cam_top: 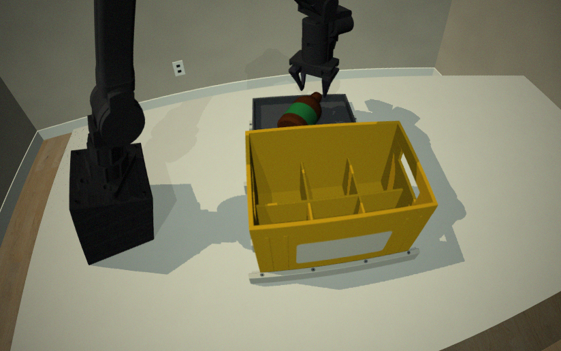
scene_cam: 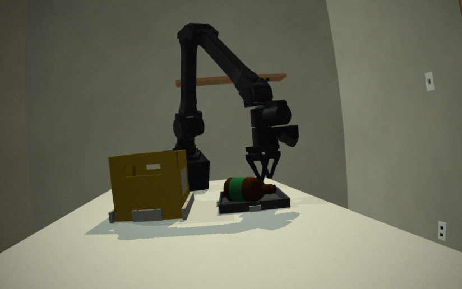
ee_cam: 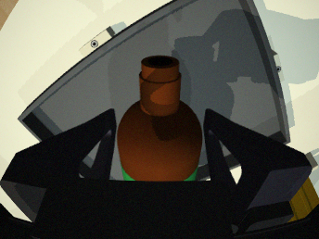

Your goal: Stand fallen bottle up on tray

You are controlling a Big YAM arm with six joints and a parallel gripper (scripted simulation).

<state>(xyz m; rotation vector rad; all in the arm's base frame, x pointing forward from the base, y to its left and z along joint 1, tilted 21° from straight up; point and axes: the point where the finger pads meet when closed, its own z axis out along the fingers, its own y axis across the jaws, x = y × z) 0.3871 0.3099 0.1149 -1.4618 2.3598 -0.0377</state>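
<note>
My gripper is now 20 mm past the bottle, 40 mm to the left of it and 40 mm above it. Also, from my hand: tray (20 mm behind, 50 mm to the right, 60 mm below); then yellow crate (30 mm ahead, 330 mm to the right, 10 mm above).
</note>
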